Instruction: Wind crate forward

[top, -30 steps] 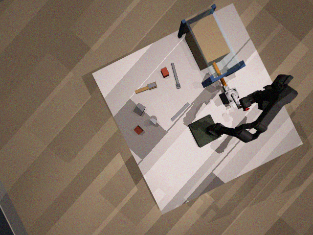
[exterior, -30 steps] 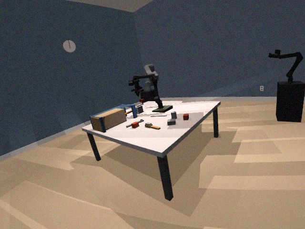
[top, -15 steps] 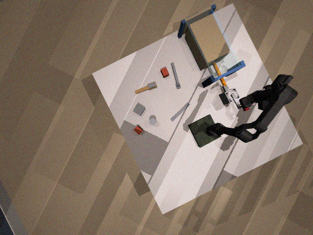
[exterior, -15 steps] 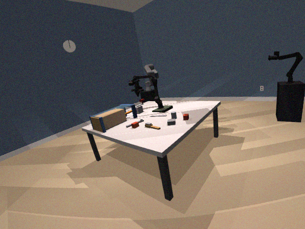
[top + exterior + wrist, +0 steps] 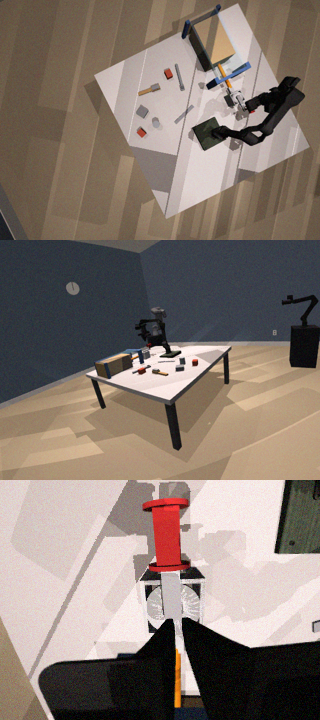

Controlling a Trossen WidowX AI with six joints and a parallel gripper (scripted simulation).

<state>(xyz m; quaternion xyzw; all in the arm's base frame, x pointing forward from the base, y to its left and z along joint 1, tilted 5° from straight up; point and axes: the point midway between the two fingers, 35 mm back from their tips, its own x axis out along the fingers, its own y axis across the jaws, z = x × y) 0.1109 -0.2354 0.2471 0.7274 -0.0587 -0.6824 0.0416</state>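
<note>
My gripper tip is now 5 cm past the red knob and 8 cm above it. Also, from my gripper tip: winch handle: 2 cm behind, 11 cm below; blue frame: 21 cm ahead, 1 cm to the right, 11 cm below; grey winch: 3 cm ahead, 1 cm to the right, 18 cm below.
</note>
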